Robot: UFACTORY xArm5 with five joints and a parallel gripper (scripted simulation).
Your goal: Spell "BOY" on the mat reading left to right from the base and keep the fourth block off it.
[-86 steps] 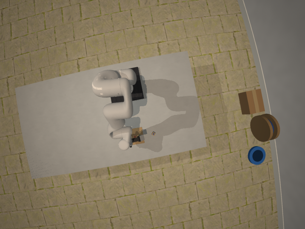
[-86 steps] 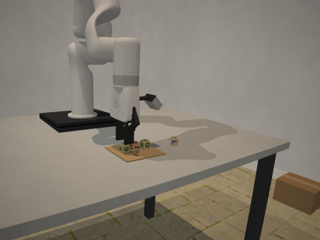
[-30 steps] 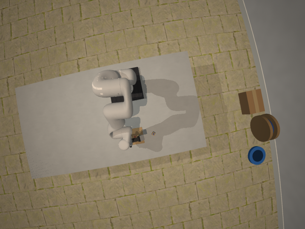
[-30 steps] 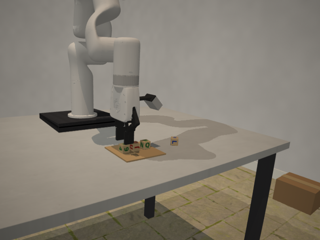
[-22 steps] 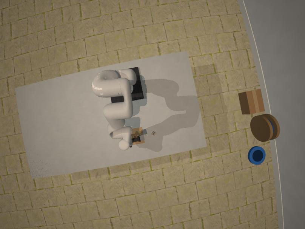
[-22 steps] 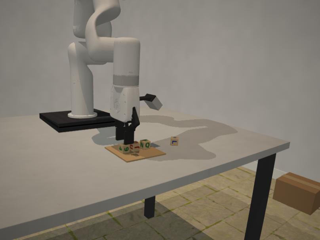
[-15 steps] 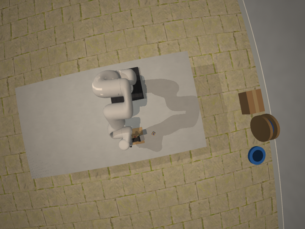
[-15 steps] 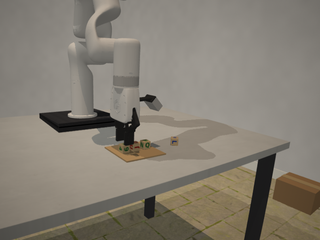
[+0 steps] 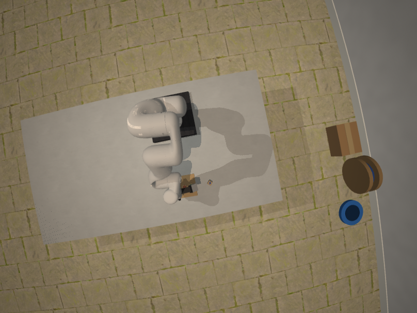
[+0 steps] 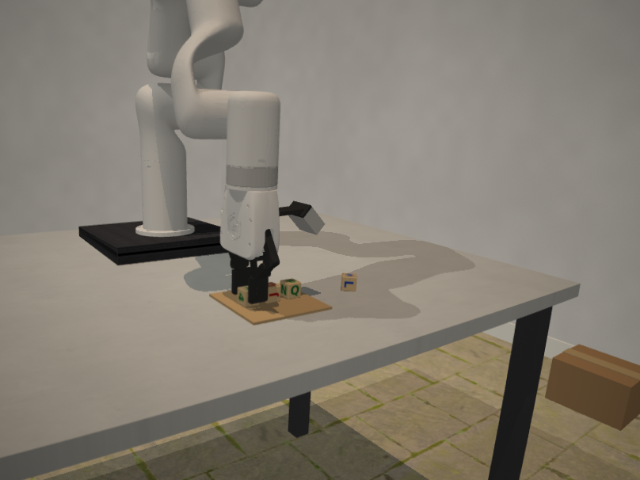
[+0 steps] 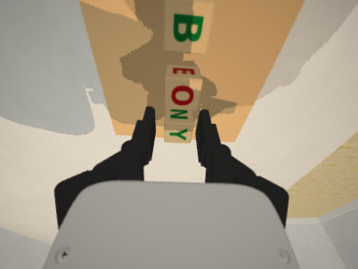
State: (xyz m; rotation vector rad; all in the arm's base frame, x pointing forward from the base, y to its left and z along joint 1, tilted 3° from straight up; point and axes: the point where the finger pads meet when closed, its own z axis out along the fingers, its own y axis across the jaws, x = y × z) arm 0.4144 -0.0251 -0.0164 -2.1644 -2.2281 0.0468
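The tan mat is 4 cm to the left of my hand and 3 cm below it.
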